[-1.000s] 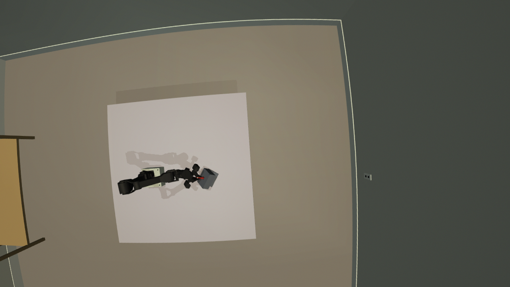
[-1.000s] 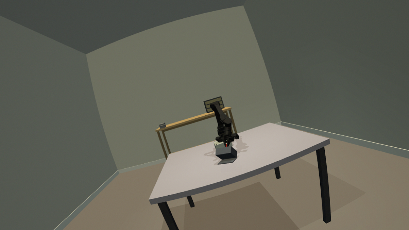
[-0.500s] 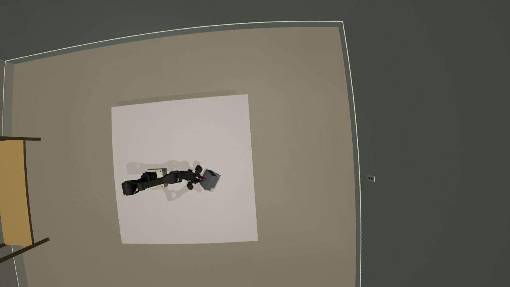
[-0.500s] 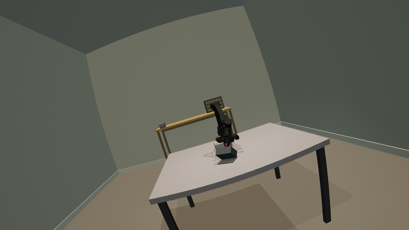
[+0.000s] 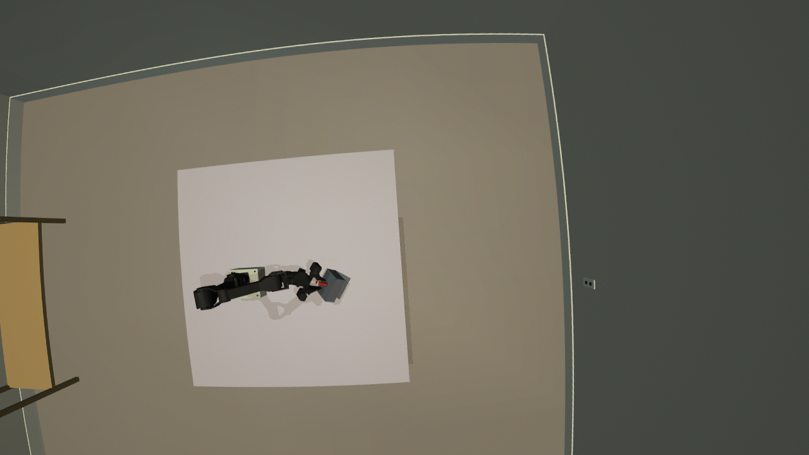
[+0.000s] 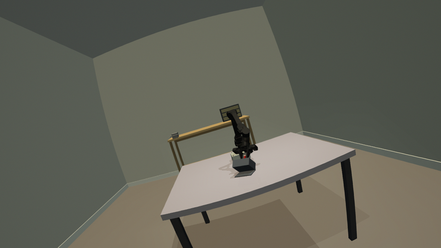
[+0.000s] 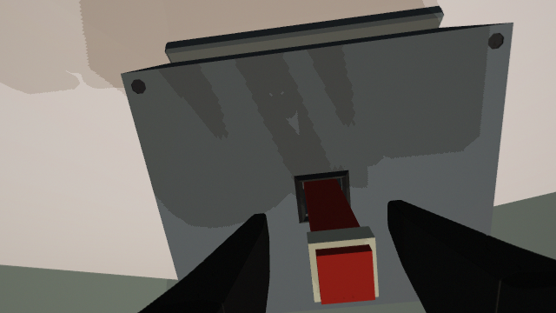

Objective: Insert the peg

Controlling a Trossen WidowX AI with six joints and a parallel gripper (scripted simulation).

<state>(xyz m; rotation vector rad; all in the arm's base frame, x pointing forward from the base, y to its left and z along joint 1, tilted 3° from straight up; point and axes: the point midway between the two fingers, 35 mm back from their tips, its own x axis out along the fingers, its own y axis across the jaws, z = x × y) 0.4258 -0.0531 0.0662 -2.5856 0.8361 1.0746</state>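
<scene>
Now: gripper tip 10 mm past the red peg, 10 mm to the right of it and 10 mm below it. Also, from my gripper tip: grey sloped panel block: 20 mm ahead, 20 mm to the right, 30 mm below.
</scene>
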